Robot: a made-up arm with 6 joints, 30 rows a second.
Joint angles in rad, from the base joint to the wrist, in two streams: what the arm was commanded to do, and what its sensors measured. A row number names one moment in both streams.
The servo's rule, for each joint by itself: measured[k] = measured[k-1] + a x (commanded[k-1-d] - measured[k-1]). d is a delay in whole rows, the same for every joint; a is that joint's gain. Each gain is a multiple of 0.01, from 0.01 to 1. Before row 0 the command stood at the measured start. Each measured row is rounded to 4 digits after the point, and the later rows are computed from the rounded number. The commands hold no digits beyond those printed.
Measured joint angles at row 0: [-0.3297 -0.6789 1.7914 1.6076 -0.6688 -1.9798]
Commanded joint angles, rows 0 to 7: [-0.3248 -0.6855 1.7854 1.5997 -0.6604 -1.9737]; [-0.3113 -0.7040 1.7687 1.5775 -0.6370 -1.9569]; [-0.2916 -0.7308 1.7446 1.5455 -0.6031 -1.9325]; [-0.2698 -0.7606 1.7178 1.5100 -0.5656 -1.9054]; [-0.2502 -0.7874 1.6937 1.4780 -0.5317 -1.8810]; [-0.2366 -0.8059 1.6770 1.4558 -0.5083 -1.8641]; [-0.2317 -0.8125 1.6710 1.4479 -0.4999 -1.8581]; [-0.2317 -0.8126 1.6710 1.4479 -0.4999 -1.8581]
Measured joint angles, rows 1 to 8: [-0.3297 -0.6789 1.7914 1.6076 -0.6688 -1.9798]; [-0.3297 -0.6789 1.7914 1.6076 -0.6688 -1.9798]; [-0.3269 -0.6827 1.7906 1.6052 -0.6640 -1.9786]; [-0.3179 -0.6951 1.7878 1.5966 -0.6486 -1.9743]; [-0.3026 -0.7158 1.7822 1.5808 -0.6227 -1.9659]; [-0.2836 -0.7418 1.7738 1.5589 -0.5902 -1.9538]; [-0.2642 -0.7682 1.7634 1.5338 -0.5569 -1.9392]; [-0.2482 -0.7901 1.7522 1.5096 -0.5292 -1.9242]
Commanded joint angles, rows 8 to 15: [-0.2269 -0.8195 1.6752 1.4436 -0.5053 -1.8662]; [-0.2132 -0.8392 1.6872 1.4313 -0.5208 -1.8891]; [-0.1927 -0.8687 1.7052 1.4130 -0.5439 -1.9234]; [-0.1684 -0.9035 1.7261 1.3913 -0.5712 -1.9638]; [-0.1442 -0.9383 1.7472 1.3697 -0.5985 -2.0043]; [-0.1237 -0.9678 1.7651 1.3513 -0.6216 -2.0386]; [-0.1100 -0.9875 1.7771 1.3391 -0.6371 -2.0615]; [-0.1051 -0.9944 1.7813 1.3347 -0.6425 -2.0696]
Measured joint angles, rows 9 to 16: [-0.2386 -0.8031 1.7416 1.4905 -0.5125 -1.9110]; [-0.2346 -0.8086 1.7324 1.4773 -0.5053 -1.9004]; [-0.2301 -0.8149 1.7250 1.4669 -0.5053 -1.8936]; [-0.2203 -0.8290 1.7201 1.4559 -0.5141 -1.8927]; [-0.2043 -0.8520 1.7182 1.4426 -0.5311 -1.8988]; [-0.1835 -0.8819 1.7192 1.4267 -0.5540 -1.9118]; [-0.1607 -0.9146 1.7228 1.4090 -0.5794 -1.9303]; [-0.1392 -0.9455 1.7283 1.3911 -0.6035 -1.9520]
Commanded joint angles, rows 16 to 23: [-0.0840 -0.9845 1.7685 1.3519 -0.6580 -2.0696]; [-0.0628 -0.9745 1.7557 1.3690 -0.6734 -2.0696]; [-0.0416 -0.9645 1.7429 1.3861 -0.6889 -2.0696]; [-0.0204 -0.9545 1.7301 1.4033 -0.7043 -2.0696]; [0.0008 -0.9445 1.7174 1.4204 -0.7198 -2.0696]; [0.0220 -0.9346 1.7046 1.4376 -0.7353 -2.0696]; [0.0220 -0.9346 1.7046 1.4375 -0.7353 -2.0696]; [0.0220 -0.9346 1.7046 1.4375 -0.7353 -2.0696]
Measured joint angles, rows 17 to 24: [-0.1223 -0.9699 1.7346 1.3750 -0.6227 -1.9739]; [-0.1123 -0.9841 1.7407 1.3625 -0.6340 -1.9930]; [-0.0959 -0.9843 1.7443 1.3592 -0.6477 -2.0083]; [-0.0767 -0.9786 1.7458 1.3622 -0.6623 -2.0206]; [-0.0563 -0.9704 1.7454 1.3696 -0.6775 -2.0304]; [-0.0355 -0.9612 1.7434 1.3800 -0.6928 -2.0382]; [-0.0144 -0.9515 1.7400 1.3925 -0.7082 -2.0445]; [0.0067 -0.9417 1.7354 1.4065 -0.7236 -2.0495]
